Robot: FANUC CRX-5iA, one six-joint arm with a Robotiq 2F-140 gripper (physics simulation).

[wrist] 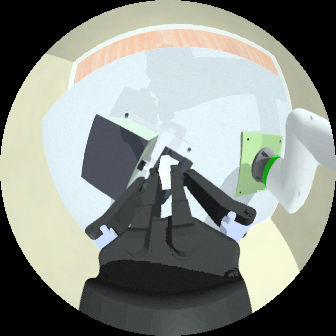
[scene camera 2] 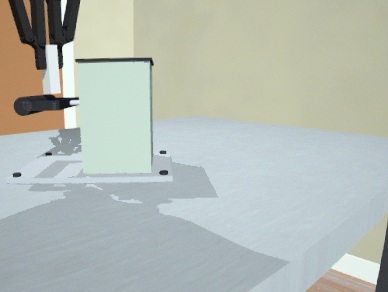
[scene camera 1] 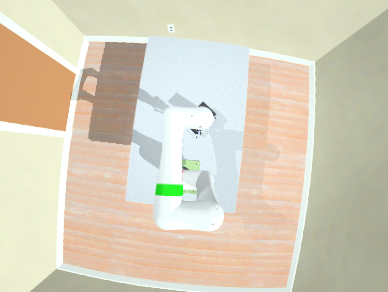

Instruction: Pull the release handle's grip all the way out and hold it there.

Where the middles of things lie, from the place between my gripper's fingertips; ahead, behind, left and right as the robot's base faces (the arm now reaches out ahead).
Right now the light base plate (wrist: 164, 138) is 70 mm ahead of my hand, 10 mm to the left of it and 120 mm below it.
